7 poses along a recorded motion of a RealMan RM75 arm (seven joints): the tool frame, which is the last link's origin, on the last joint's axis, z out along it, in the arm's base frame.
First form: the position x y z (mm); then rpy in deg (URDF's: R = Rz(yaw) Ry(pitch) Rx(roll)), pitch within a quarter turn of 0, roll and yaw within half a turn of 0.
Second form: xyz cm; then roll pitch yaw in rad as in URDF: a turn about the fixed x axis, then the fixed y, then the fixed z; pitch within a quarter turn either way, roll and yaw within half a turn. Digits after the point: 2 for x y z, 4 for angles.
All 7 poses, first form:
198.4 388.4 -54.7 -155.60 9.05 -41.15
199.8 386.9 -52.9 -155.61 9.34 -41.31
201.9 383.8 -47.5 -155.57 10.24 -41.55
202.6 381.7 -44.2 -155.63 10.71 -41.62
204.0 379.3 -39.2 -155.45 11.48 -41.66
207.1 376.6 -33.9 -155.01 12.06 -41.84
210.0 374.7 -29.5 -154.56 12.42 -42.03
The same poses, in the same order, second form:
19.84 38.84 -5.47 -2.7157 0.1580 -0.7182
19.98 38.69 -5.29 -2.7159 0.1630 -0.7210
20.19 38.38 -4.75 -2.7152 0.1787 -0.7252
20.26 38.17 -4.42 -2.7163 0.1869 -0.7264
20.40 37.93 -3.92 -2.7131 0.2004 -0.7271
20.71 37.66 -3.39 -2.7054 0.2105 -0.7302
21.00 37.47 -2.95 -2.6976 0.2168 -0.7336

